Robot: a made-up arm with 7 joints.
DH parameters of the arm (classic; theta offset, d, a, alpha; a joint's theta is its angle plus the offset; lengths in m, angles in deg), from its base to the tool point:
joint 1: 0 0.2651 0 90
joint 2: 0 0.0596 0 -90
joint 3: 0 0.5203 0.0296 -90
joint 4: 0 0.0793 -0.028 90
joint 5: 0 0.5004 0 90
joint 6: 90 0.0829 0.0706 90
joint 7: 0 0.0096 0 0
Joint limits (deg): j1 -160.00..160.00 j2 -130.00..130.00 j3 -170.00..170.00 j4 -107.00..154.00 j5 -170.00..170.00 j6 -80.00..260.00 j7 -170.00..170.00
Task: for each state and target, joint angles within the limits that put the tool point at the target. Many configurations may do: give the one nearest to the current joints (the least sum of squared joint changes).
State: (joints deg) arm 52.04 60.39 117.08 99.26 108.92 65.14 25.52
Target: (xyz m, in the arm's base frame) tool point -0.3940 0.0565 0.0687
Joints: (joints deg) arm 42.43 71.36 119.41 121.75 110.46 64.88 25.52
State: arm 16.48 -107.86 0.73 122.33 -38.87 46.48 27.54
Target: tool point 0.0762 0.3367 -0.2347
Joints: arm 26.05 -100.86 30.85 124.22 -43.71 48.31 27.54
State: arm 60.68 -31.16 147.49 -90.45 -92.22 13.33 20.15
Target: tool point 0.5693 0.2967 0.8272
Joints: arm 66.14 -6.63 150.97 -69.55 -91.69 12.74 20.15
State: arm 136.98 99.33 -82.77 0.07 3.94 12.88 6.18
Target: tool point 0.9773 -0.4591 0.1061
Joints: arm 152.49 98.07 -82.75 -1.66 4.31 13.63 6.18
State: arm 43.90 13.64 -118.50 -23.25 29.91 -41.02 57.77
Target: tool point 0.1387 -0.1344 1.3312
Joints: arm 46.66 -0.73 -115.54 3.75 36.79 -37.10 57.77
